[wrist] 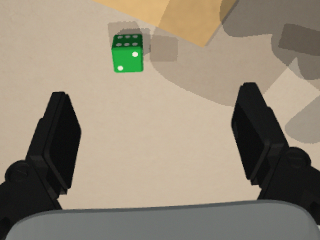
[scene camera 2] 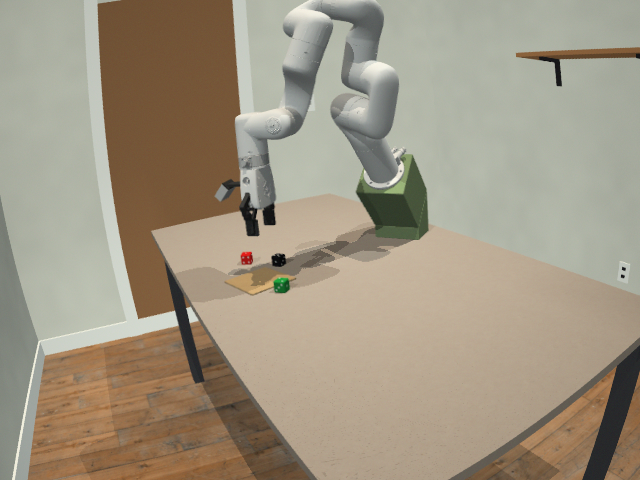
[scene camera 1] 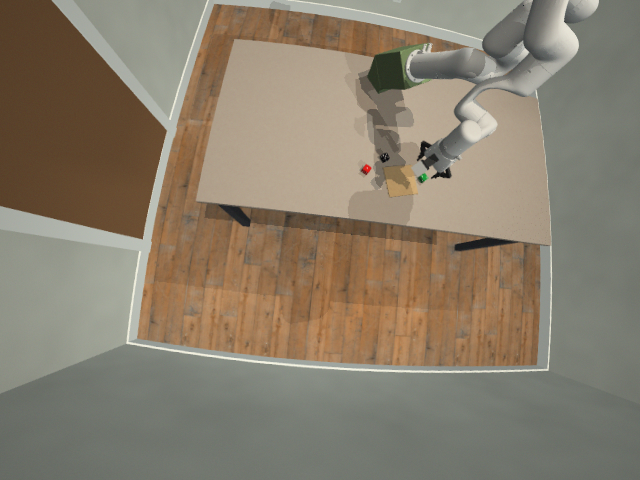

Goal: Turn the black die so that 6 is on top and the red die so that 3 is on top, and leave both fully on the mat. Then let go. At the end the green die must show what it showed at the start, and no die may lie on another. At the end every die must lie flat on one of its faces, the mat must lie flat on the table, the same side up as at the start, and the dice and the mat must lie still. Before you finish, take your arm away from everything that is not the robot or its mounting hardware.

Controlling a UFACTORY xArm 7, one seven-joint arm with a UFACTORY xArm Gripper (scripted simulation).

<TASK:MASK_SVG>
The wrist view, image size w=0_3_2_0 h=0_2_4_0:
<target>my gripper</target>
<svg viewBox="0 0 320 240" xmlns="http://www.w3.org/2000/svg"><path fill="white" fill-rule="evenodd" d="M320 171L311 166L311 159L304 150L289 146L273 110L267 106L255 82L245 82L239 88L231 119L231 128L246 178L250 180L251 185L259 185L261 191L257 199L262 200L161 207L61 210L62 207L57 199L59 195L67 195L68 189L71 188L81 138L81 127L69 95L65 94L64 91L53 92L43 118L40 118L25 160L18 160L11 164L5 172L5 181L0 184L0 240L320 240L320 229L317 226L320 226Z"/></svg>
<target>green die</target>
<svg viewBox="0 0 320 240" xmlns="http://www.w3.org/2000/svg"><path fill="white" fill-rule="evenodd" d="M115 35L111 48L114 72L142 72L142 35Z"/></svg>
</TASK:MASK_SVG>
